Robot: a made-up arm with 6 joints.
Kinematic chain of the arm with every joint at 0, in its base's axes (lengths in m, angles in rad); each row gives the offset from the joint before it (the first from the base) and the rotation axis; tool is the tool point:
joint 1: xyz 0 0 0.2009 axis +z
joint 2: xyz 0 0.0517 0 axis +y
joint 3: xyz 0 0 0.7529 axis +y
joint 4: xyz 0 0 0.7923 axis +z
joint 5: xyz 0 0 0 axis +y
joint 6: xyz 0 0 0.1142 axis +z
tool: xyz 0 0 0
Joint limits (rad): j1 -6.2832..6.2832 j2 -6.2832..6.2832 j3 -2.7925..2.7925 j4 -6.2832..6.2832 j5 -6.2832..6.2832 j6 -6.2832..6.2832
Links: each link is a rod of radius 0.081 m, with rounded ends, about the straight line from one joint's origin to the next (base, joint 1, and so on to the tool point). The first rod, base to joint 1, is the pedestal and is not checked.
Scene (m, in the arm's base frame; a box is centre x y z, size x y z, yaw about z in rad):
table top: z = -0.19
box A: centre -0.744 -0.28 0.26 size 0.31 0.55 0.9 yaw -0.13
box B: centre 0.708 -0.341 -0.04 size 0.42 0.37 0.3 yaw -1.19
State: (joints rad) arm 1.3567 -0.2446 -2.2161 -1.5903 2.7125 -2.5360
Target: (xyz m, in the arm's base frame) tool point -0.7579 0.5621 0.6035
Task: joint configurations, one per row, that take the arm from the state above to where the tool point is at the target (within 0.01 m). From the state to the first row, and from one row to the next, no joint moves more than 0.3 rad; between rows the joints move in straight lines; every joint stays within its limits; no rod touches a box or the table.
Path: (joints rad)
1: 1.0927 -0.0629 -2.0113 -1.5992 2.6318 -2.5168
2: 0.8287 0.1189 -1.8066 -1.6080 2.5512 -2.4977
3: 0.5647 0.3006 -1.6018 -1.6169 2.4705 -2.4785
4: 0.2710 0.1151 -1.5889 -1.6040 2.5827 -2.4929
5: -0.0227 -0.0704 -1.5760 -1.5912 2.6950 -2.5072
6: -0.3163 -0.2560 -1.5631 -1.5783 2.8072 -2.5216
7: -0.6100 -0.4415 -1.5503 -1.5654 2.9194 -2.5360

